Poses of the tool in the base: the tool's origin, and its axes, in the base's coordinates. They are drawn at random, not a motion.
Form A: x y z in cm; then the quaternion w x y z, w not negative.
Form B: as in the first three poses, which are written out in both.
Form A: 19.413, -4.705, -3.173, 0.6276, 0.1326, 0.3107, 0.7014
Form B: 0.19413, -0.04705, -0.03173, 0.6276, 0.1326, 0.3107, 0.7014
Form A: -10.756, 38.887, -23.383, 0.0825, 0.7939, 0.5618, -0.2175
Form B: -0.10756, 0.38887, -0.23383, 0.0825, 0.7939, 0.5618, -0.2175
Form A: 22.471, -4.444, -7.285, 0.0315, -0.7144, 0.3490, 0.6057
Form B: 0.22471, -0.04444, -0.07285, 0.0315, -0.7144, 0.3490, 0.6057
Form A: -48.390, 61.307, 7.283, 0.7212, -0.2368, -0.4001, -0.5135
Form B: -0.48390, 0.61307, 0.07283, 0.7212, -0.2368, -0.4001, -0.5135
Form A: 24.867, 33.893, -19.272, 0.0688, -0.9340, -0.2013, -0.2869
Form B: 0.24867, 0.33893, -0.19272, 0.0688, -0.9340, -0.2013, -0.2869
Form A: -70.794, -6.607, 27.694, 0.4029, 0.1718, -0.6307, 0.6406
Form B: -0.70794, -0.06607, 0.27694, 0.4029, 0.1718, -0.6307, 0.6406
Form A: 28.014, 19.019, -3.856, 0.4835, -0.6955, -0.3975, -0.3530
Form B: 0.28014, 0.19019, -0.03856, 0.4835, -0.6955, -0.3975, -0.3530
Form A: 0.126, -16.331, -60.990, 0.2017, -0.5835, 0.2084, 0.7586
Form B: 0.00126, -0.16331, -0.60990, 0.2017, -0.5835, 0.2084, 0.7586
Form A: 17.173, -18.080, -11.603, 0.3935, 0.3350, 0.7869, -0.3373
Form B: 0.17173, -0.18080, -0.11603, 0.3935, 0.3350, 0.7869, -0.3373
